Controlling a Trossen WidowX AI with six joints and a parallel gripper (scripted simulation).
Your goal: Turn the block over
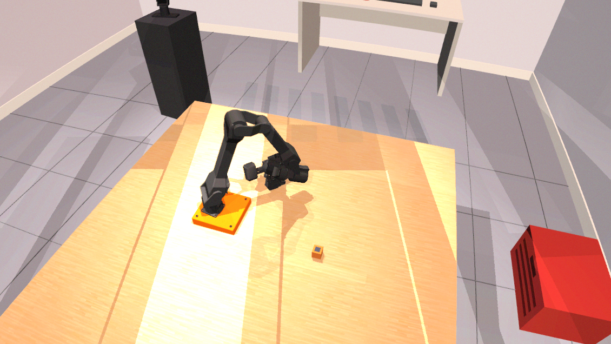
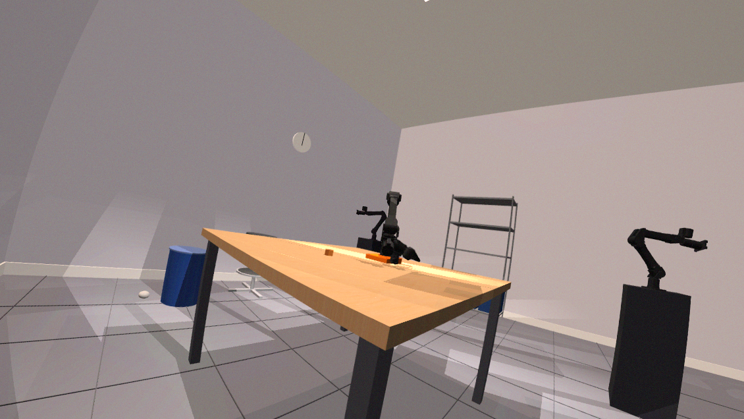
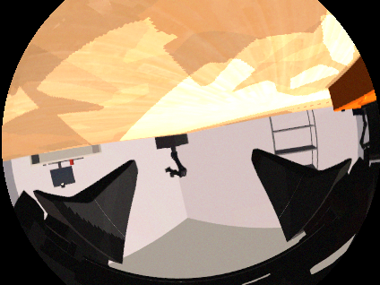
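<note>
Right now my gripper tip is 37 cm short of the block, 26 cm to the left of it and 3 cm above it.
</note>
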